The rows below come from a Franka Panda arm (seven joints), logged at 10 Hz.
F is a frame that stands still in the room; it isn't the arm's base.
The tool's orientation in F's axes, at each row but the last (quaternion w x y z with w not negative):
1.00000, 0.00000, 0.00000, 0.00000
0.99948, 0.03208, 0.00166, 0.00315
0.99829, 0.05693, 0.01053, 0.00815
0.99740, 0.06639, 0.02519, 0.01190
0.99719, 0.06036, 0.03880, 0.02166
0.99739, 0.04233, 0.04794, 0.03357
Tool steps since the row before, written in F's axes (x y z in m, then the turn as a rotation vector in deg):
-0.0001, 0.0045, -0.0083, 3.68, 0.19, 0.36
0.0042, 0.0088, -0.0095, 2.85, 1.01, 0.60
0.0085, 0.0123, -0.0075, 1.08, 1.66, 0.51
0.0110, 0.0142, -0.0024, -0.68, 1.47, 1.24
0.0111, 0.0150, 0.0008, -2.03, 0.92, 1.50
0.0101, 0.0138, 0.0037, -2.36, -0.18, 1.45
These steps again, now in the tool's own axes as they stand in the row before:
-0.0001, 0.0045, -0.0083, 3.68, 0.19, 0.36
0.0043, 0.0081, -0.0100, 2.85, 1.03, 0.54
0.0089, 0.0112, -0.0087, 1.10, 1.69, 0.34
0.0115, 0.0135, -0.0037, -0.70, 1.64, 1.00
0.0117, 0.0145, -0.0001, -2.09, 1.17, 1.21
0.0107, 0.0134, 0.0035, -2.49, 0.10, 1.22

